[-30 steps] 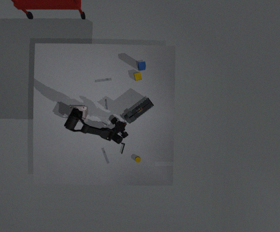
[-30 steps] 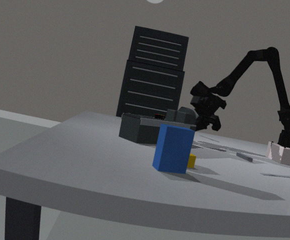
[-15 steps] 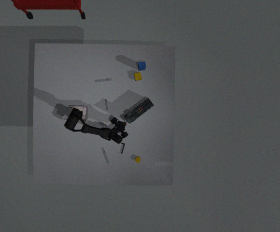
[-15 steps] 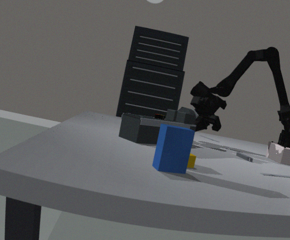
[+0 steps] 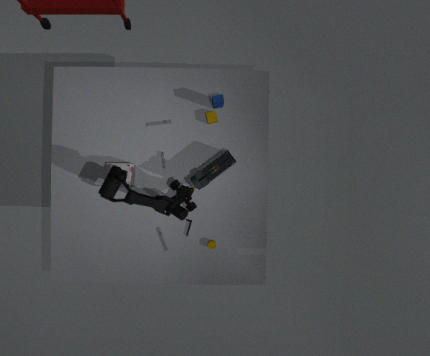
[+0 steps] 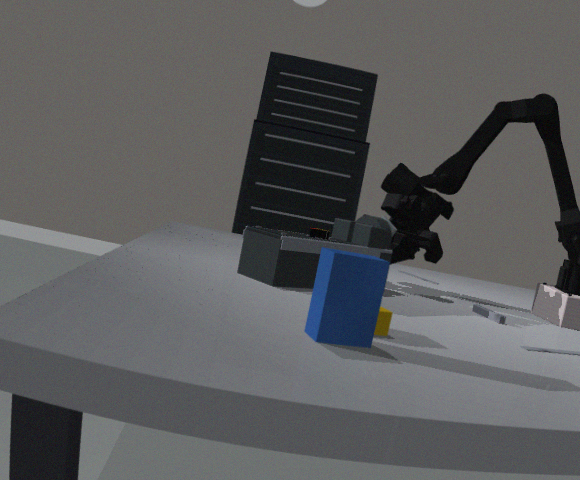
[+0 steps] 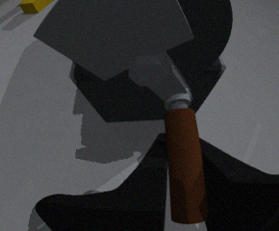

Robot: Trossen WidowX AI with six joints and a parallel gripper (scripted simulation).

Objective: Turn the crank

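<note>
The brown crank handle lies 3 cm above my gripper tip, 1 cm to the right of it and 1 cm behind it. Round my gripper tip: red pointer 14 cm to the left, 12 cm ahead, 5 cm above; black hex key 22 cm to the right, 3 cm below; yellow block 43 cm to the left, 5 cm ahead, 2 cm below.
</note>
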